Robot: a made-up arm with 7 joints. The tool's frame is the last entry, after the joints. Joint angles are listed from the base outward. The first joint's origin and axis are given. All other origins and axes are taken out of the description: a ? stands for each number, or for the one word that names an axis. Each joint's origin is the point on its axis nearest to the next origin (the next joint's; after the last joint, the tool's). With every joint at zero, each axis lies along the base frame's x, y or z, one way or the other. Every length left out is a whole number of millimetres.
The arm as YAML. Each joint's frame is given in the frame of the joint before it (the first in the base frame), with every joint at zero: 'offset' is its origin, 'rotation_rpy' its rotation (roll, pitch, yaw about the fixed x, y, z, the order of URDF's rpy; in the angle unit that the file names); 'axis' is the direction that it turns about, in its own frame. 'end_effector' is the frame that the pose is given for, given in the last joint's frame.
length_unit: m
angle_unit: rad
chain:
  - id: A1
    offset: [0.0, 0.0, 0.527]
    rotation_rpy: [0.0, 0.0, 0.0]
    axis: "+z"
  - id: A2
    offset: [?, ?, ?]
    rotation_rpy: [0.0, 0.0, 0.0]
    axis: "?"
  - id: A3
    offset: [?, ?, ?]
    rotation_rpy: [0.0, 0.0, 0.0]
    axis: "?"
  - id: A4
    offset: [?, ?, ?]
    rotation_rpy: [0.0, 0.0, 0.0]
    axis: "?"
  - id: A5
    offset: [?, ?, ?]
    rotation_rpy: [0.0, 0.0, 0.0]
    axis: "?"
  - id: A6
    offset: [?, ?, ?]
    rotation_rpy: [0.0, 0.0, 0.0]
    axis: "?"
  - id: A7
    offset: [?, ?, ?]
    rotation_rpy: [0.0, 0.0, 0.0]
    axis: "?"
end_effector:
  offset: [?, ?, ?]
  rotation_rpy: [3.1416, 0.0, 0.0]
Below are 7 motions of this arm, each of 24 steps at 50 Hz.
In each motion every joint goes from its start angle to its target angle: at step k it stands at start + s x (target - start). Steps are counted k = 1, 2, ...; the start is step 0. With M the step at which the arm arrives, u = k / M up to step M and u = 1 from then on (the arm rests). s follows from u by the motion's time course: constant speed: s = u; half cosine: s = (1 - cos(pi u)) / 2; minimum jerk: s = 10 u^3 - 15 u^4 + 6 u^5.
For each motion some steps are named. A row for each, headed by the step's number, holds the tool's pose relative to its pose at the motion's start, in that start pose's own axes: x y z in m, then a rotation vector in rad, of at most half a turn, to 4 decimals.
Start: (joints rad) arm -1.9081 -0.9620 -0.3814 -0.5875 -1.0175 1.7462 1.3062
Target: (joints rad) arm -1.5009 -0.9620 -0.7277 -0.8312 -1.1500 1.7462 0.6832
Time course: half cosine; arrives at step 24
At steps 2, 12, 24:
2: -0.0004 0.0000 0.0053 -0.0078 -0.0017 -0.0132
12: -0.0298 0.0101 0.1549 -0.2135 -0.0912 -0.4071
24: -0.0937 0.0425 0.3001 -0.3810 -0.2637 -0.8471

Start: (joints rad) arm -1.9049 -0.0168 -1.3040 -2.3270 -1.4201 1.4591 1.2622
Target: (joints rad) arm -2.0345 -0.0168 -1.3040 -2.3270 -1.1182 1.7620 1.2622
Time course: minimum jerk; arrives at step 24
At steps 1, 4, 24:
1: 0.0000 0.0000 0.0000 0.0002 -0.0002 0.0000
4: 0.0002 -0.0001 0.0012 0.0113 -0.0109 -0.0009
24: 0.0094 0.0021 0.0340 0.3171 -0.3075 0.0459

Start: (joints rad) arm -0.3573 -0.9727 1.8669 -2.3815 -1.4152 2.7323 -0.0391
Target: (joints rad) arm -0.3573 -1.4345 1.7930 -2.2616 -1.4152 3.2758 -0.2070
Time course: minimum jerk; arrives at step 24
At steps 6, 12, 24:
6: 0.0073 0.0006 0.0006 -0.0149 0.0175 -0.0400
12: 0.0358 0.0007 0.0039 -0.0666 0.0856 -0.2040
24: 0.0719 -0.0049 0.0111 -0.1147 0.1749 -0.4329

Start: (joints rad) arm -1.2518 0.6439 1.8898 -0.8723 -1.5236 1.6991 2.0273
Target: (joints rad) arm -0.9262 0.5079 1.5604 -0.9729 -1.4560 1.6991 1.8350
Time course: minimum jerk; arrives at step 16
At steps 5, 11, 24:
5: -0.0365 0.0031 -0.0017 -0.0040 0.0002 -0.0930
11: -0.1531 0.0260 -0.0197 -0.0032 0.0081 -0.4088
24: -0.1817 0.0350 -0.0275 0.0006 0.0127 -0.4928

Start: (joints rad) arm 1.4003 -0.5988 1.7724 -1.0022 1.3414 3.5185 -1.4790
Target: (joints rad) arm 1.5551 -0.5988 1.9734 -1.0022 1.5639 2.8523 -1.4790
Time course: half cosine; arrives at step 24
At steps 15, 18, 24:
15: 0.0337 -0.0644 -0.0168 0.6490 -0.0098 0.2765
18: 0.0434 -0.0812 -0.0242 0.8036 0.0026 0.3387
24: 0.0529 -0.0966 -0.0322 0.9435 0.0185 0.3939

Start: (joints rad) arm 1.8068 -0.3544 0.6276 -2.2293 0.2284 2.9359 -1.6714
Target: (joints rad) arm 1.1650 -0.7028 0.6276 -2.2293 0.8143 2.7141 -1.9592
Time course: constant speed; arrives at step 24
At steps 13, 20, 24:
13: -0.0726 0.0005 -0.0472 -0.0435 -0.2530 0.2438
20: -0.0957 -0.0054 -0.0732 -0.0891 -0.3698 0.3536
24: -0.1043 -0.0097 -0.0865 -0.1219 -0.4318 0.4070

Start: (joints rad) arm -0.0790 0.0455 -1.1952 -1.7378 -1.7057 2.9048 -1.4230
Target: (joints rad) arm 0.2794 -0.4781 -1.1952 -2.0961 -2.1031 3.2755 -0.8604
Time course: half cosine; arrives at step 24
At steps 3, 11, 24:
3: 0.0018 -0.0022 -0.0038 -0.0304 0.0084 0.0212
11: 0.0276 -0.0242 -0.0386 -0.3551 0.1340 0.2352
24: 0.0802 -0.0490 -0.0749 -0.8264 0.4335 0.4919

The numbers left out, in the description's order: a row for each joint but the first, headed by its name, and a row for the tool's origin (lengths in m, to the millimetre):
A2: xyz 0.0 0.0 0.0, axis +y
A3: xyz 0.0 0.0 0.37, axis +z
A4: xyz 0.064 0.0 0.0, axis -y
A5: xyz -0.07 0.0 0.324, axis +z
A6: xyz 0.0 0.0 0.0, axis -y
A7: xyz 0.055 0.0 0.0, axis -z
tool: xyz 0.0 0.0 0.0

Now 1 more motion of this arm.
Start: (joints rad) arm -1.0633 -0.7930 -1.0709 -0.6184 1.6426 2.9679 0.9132
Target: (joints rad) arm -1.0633 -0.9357 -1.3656 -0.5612 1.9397 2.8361 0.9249
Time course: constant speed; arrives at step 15
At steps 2, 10, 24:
2: 0.0035 -0.0193 -0.0070 0.0274 -0.0073 0.0149
10: 0.0160 -0.0939 -0.0405 0.1370 -0.0474 0.0678
24: 0.0229 -0.1378 -0.0655 0.2050 -0.0805 0.0942

